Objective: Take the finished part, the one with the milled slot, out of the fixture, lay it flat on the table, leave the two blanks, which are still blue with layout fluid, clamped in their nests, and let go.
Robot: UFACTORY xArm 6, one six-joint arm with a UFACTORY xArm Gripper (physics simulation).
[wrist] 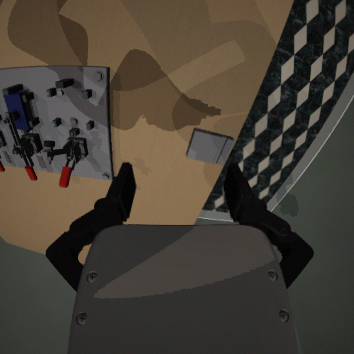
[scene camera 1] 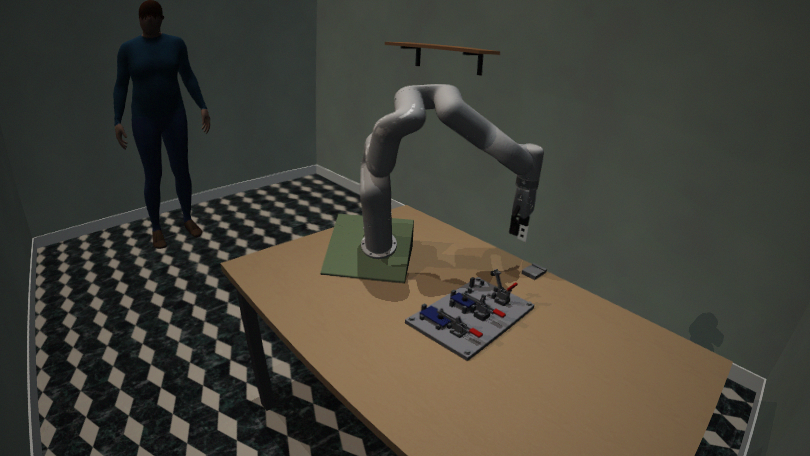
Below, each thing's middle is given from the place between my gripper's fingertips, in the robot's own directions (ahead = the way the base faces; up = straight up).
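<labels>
Finished part (wrist: 204, 145): 170 mm below my hand, 40 mm ahead of it and 80 mm to the left of it. Grey fixture plate (scene camera 1: 494, 326): 170 mm below my hand, 110 mm ahead of it, 280 mm to the right of it.
</labels>
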